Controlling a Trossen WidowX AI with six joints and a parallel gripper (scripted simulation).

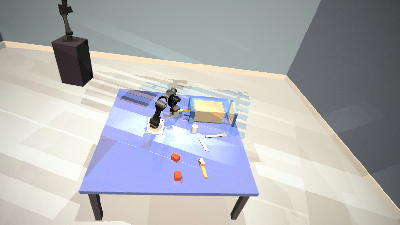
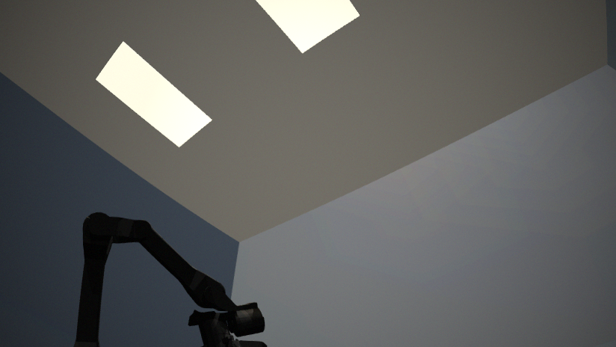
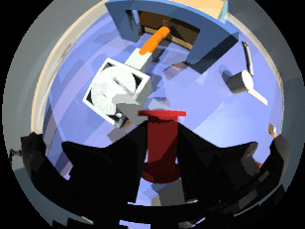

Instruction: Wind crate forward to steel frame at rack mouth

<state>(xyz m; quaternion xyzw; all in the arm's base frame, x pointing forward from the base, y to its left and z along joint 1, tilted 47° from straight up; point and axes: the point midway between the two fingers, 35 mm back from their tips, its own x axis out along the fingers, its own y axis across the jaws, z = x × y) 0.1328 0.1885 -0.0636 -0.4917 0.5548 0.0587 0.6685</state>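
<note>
The blue steel frame lies 150 mm ahead of my gripper tip, 120 mm to the left of it and 30 mm below it. Also, from my gripper tip: red piece (10 mm to the right, 10 mm behind); grey winch (100 mm below, 80 mm to the left, 20 mm behind); winch handle (30 mm to the left, 30 mm below, 10 mm behind).
</note>
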